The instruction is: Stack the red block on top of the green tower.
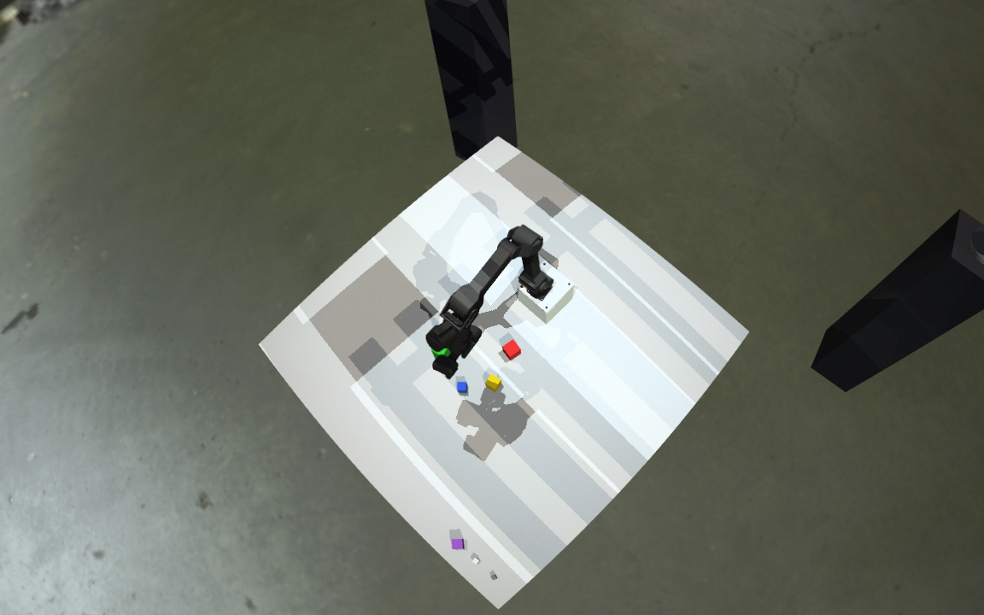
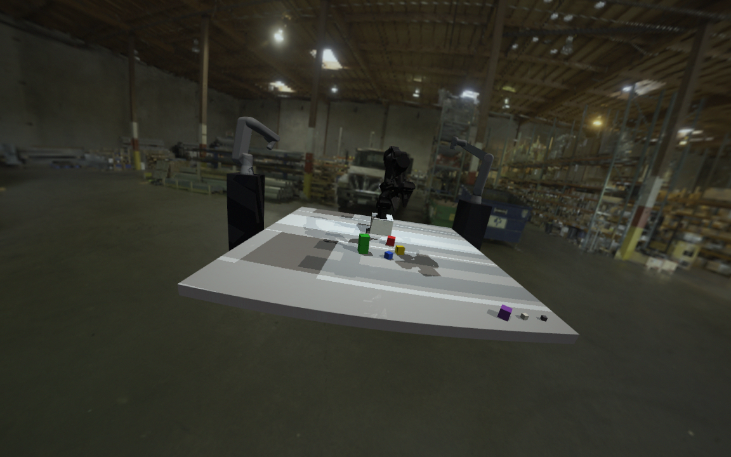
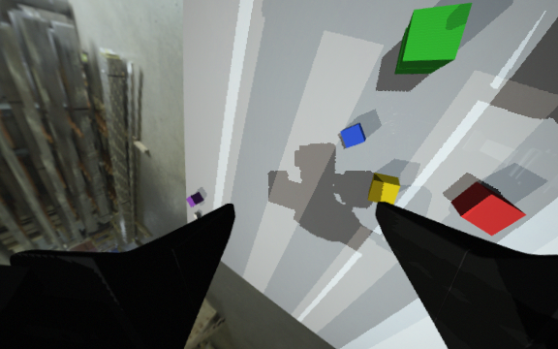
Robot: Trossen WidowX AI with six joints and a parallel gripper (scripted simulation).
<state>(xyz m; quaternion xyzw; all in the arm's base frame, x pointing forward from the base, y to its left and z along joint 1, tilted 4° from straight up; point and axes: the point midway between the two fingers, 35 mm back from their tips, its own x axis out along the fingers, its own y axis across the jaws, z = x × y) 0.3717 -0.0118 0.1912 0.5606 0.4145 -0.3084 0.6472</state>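
Right now my gripper tip is 220 mm above the red block, 200 mm past it and 40 mm to the right of it. From my gripper tip the other things lie so: purple block: 430 mm ahead, 300 mm to the left, 220 mm below; then yellow block: 220 mm below, 70 mm behind, 60 mm to the left; then blue block: 230 mm below, 10 mm to the right.
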